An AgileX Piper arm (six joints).
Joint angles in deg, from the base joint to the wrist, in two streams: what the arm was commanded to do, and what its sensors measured. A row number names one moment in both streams.
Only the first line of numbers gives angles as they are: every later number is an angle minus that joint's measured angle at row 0.
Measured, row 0: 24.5 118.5 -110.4 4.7 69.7 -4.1
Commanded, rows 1 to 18: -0.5 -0.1 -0.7 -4.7 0.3 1.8; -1.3 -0.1 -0.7 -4.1 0.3 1.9; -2.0 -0.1 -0.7 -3.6 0.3 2.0; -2.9 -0.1 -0.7 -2.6 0.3 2.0; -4.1 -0.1 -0.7 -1.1 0.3 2.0; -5.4 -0.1 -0.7 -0.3 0.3 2.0; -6.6 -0.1 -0.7 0.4 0.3 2.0; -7.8 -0.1 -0.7 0.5 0.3 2.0; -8.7 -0.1 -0.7 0.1 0.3 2.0; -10.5 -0.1 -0.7 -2.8 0.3 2.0; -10.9 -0.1 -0.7 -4.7 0.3 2.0; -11.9 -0.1 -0.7 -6.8 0.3 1.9; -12.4 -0.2 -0.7 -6.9 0.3 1.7; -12.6 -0.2 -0.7 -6.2 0.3 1.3; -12.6 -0.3 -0.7 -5.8 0.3 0.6; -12.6 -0.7 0.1 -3.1 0.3 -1.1; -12.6 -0.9 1.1 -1.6 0.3 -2.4; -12.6 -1.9 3.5 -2.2 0.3 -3.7
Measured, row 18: -12.5 0.0 -0.3 -4.7 0.1 0.1
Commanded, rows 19 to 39: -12.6 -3.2 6.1 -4.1 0.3 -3.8; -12.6 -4.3 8.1 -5.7 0.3 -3.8; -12.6 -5.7 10.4 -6.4 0.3 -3.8; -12.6 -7.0 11.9 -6.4 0.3 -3.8; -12.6 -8.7 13.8 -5.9 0.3 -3.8; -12.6 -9.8 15.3 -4.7 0.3 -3.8; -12.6 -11.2 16.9 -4.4 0.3 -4.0; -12.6 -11.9 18.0 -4.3 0.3 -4.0; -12.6 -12.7 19.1 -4.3 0.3 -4.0; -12.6 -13.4 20.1 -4.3 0.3 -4.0; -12.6 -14.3 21.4 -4.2 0.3 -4.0; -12.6 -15.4 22.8 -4.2 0.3 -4.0; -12.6 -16.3 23.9 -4.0 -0.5 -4.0; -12.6 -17.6 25.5 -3.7 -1.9 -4.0; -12.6 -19.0 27.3 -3.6 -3.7 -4.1; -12.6 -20.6 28.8 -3.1 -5.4 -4.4; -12.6 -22.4 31.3 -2.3 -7.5 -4.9; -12.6 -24.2 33.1 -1.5 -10.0 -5.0; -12.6 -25.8 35.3 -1.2 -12.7 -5.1; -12.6 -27.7 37.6 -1.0 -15.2 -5.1; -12.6 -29.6 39.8 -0.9 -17.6 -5.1
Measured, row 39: -12.5 -23.3 32.6 -2.2 -8.9 -4.3
